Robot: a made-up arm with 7 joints. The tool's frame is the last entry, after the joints. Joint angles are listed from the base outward. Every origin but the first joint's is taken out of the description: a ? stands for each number. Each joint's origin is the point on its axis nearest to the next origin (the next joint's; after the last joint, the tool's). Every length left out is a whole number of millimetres.
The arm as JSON. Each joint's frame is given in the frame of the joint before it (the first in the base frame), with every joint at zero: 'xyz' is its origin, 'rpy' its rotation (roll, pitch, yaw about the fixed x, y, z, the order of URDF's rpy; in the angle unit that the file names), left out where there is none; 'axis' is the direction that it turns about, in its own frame. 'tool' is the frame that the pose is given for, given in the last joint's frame.
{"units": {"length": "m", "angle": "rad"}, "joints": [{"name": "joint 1", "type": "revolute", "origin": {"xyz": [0.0, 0.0, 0.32], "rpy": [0.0, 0.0, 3.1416]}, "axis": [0.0, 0.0, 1.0]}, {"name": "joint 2", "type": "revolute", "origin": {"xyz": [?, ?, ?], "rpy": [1.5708, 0.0, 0.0]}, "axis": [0.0, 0.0, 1.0]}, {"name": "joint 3", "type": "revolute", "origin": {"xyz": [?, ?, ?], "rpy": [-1.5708, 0.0, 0.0]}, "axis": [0.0, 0.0, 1.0]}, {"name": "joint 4", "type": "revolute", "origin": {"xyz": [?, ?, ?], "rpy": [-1.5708, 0.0, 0.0]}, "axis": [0.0, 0.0, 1.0]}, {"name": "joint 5", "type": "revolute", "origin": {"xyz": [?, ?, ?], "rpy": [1.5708, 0.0, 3.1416]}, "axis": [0.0, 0.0, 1.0]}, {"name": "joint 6", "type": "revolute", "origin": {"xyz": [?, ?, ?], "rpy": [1.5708, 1.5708, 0.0]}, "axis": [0.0, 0.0, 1.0]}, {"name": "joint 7", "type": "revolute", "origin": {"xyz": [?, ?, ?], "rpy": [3.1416, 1.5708, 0.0]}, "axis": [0.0, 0.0, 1.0]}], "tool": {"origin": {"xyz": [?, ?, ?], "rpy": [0.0, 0.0, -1.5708]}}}
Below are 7 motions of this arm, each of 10 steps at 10 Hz.
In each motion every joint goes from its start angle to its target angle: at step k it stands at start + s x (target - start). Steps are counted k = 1, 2, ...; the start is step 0. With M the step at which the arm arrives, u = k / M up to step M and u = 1 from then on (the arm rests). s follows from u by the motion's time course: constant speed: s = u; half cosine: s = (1 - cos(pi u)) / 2; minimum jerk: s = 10 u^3 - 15 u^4 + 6 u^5.
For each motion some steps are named. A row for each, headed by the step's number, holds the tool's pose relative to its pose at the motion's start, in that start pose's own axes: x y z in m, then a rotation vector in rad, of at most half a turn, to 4 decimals.
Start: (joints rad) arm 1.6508 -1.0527 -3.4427 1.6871 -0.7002 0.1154 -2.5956
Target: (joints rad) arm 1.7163 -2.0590 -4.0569 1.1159 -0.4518 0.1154 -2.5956
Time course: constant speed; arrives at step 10
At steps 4, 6, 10:
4: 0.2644 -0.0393 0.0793 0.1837 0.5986 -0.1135
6: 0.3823 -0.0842 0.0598 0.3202 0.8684 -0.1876
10: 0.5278 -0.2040 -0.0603 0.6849 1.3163 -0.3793

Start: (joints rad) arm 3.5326 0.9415 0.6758 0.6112 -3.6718 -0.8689 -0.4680
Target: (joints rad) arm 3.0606 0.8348 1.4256 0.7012 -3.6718 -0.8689 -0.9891
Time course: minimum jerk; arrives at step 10
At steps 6, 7, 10:
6: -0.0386 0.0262 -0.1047 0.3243 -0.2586 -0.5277
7: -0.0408 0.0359 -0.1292 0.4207 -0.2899 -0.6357
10: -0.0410 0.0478 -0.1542 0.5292 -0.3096 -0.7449

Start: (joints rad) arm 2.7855 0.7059 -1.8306 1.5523 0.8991 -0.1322 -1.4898
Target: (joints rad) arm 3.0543 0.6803 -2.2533 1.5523 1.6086 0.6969 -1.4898
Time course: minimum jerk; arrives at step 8
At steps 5, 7, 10:
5: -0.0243 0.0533 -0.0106 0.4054 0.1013 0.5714
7: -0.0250 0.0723 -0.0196 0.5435 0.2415 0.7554
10: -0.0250 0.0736 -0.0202 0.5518 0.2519 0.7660

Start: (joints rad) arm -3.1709 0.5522 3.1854 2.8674 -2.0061 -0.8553 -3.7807
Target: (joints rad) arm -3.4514 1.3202 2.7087 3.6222 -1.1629 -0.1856 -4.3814
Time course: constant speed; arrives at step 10
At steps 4, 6, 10:
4: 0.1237 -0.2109 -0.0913 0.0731 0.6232 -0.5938
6: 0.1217 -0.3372 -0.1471 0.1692 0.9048 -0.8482
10: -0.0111 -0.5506 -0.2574 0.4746 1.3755 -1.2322

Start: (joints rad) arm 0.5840 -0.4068 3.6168 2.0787 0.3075 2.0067 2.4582
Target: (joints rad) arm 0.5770 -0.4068 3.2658 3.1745 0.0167 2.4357 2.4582
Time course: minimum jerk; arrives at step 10
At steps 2, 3, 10:
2: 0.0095 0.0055 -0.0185 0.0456 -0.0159 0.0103
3: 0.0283 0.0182 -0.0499 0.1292 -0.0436 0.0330
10: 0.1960 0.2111 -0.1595 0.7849 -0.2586 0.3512

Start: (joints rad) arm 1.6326 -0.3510 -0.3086 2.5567 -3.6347 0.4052 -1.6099
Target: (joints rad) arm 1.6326 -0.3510 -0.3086 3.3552 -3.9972 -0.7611 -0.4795
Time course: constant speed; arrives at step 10
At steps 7, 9, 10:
7: 0.1097 -0.1404 -0.0497 -0.2156 0.4306 0.5310
9: 0.1334 -0.1796 -0.0848 -0.1940 0.6385 0.7246
10: 0.1429 -0.1982 -0.1053 -0.1639 0.7499 0.8293

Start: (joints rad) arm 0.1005 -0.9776 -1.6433 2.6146 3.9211 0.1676 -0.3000
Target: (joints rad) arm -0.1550 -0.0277 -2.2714 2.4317 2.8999 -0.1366 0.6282
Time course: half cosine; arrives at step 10
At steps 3, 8, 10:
3: 0.0240 0.0548 -0.0182 -0.1528 0.0562 -0.2416
8: 0.0582 0.1971 -0.1038 -0.3448 0.0052 -1.1074
10: 0.0599 0.2182 -0.1208 -0.3435 -0.0519 -1.2164

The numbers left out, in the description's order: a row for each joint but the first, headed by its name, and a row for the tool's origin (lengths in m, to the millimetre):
joint 2: 0.0 0.0 0.0
joint 3: 0.0 0.189 0.0
joint 4: -0.056 0.0 0.0
joint 5: -0.071 0.312 0.0
joint 6: 0.0 0.0 0.0
joint 7: -0.063 0.049 0.0
tool: 0.0 0.0 0.0

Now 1 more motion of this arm.
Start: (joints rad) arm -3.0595 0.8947 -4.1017 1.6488 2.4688 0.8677 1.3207
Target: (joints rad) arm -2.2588 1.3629 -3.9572 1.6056 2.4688 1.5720 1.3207
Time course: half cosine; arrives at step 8
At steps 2, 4, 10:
2: 0.0173 -0.0014 0.0035 -0.1080 -0.0663 0.1437
4: 0.0496 -0.0086 0.0032 -0.3221 -0.2936 0.4649
10: 0.0890 -0.0388 -0.0212 -0.4871 -0.7529 0.8151

